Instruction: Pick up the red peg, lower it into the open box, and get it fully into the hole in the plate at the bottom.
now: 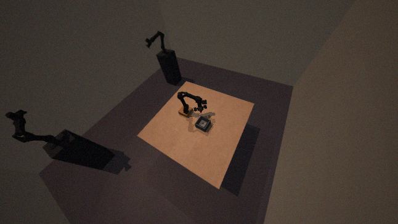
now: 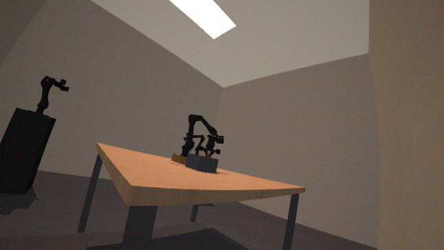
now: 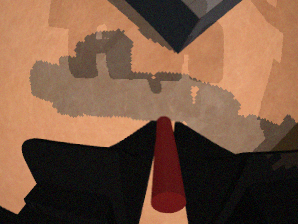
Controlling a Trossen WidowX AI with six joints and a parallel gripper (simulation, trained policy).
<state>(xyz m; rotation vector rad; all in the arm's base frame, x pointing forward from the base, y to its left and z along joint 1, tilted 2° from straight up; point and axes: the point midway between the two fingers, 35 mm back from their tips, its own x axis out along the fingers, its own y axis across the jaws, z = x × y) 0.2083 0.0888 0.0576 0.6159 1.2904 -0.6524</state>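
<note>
The grey plate is 110 mm ahead of my gripper tip, 150 mm to the right of it and 30 mm below it. Also, from my gripper tip: dark box (110 mm ahead, 150 mm to the right, 50 mm below); then red peg (10 mm behind, 10 mm to the left, 20 mm above).
</note>
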